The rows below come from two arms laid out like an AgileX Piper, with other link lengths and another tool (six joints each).
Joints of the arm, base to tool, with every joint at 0 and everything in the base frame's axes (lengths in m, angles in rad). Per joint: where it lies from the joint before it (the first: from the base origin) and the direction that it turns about. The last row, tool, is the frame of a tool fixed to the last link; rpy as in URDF.
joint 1: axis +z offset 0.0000 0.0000 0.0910
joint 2: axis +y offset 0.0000 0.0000 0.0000
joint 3: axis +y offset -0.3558 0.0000 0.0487
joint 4: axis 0.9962 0 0.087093 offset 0.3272 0.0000 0.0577
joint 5: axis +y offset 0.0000 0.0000 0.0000
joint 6: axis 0.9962 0 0.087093 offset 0.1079 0.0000 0.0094
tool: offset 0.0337 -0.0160 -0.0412 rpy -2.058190 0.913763 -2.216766
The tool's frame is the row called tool.
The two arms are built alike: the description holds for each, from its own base.
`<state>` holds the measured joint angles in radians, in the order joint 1, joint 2, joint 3, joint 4, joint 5, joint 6, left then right.
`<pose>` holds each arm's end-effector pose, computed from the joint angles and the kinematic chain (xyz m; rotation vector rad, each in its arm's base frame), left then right.
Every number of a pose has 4 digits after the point. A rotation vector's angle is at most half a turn.
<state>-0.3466 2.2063 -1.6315 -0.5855 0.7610 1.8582 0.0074 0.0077 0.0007 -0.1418 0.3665 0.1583</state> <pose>0.5526 -0.2155 0.0784 1.7685 2.4448 -0.0155 0.0918 -0.0212 0.1162 -0.4050 2.2462 -0.5611</pose>
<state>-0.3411 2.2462 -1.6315 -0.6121 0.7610 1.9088 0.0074 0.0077 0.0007 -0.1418 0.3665 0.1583</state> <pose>0.5544 -0.2146 0.0555 1.8082 2.4380 -0.0340 0.0918 -0.0212 0.1162 -0.4050 2.2462 -0.5611</pose>
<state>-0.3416 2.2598 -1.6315 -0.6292 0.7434 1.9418 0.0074 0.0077 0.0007 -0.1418 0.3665 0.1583</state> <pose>0.5573 -0.2160 0.0483 1.8147 2.4176 -0.0259 0.0918 -0.0212 0.1162 -0.4050 2.2462 -0.5611</pose>
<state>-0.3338 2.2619 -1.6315 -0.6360 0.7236 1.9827 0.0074 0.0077 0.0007 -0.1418 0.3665 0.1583</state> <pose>0.5632 -0.2117 0.0480 1.8181 2.3850 0.0079 0.0918 -0.0212 0.1162 -0.4050 2.2462 -0.5611</pose>
